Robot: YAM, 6 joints.
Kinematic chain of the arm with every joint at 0, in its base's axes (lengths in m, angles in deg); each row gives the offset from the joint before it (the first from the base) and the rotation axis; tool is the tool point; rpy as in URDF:
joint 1: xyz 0 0 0.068 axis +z
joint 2: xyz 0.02 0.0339 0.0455 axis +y
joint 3: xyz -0.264 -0.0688 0 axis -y
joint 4: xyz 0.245 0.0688 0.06 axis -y
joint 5: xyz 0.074 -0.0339 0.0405 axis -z
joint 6: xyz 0.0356 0 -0.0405 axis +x
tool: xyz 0 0 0 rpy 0 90 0
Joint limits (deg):
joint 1: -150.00..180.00
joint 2: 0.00..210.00
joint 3: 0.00..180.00
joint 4: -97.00..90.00
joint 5: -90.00..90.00
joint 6: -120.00..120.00
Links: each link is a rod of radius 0.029 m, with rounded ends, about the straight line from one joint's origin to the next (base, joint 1, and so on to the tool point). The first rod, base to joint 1, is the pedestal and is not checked.
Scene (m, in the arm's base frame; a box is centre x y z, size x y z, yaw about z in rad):
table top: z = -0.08
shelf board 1: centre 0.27 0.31 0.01 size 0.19 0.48 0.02 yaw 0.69
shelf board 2: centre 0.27 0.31 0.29 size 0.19 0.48 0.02 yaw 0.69
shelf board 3: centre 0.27 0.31 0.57 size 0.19 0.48 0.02 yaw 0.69
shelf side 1: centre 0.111 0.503 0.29 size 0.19 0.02 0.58 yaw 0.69
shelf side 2: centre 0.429 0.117 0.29 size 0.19 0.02 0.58 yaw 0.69
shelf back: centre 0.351 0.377 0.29 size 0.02 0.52 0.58 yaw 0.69
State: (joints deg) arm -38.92 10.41 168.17 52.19 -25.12 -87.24
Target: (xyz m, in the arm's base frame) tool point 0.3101 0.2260 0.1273
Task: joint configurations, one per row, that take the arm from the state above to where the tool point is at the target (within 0.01 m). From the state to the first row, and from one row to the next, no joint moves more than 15 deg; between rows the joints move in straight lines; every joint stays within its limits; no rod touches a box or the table.
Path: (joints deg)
1: -38.80 11.77 155.08 49.78 -24.73 -88.77
2: -38.68 13.14 141.99 47.37 -24.34 -90.30
3: -38.57 14.50 128.91 44.97 -23.94 -91.83
4: -38.45 15.87 115.82 42.56 -23.55 -93.36
5: -38.33 17.23 102.73 40.15 -23.16 -94.89
6: -38.21 18.60 89.64 37.74 -22.77 -96.41
7: -24.91 30.34 76.19 31.42 -25.12 -94.58
8: -11.61 42.09 62.75 25.10 -27.47 -92.74
9: 1.69 53.83 49.30 18.77 -29.82 -90.91
10: 15.00 65.58 35.85 12.45 -32.17 -89.07
11: 28.30 77.32 22.40 6.13 -34.52 -87.24
12: 30.01 88.44 33.17 10.26 -32.99 -87.24
13: 31.72 99.56 43.94 14.39 -31.46 -87.24
14: 33.43 110.67 54.71 18.52 -29.92 -87.24

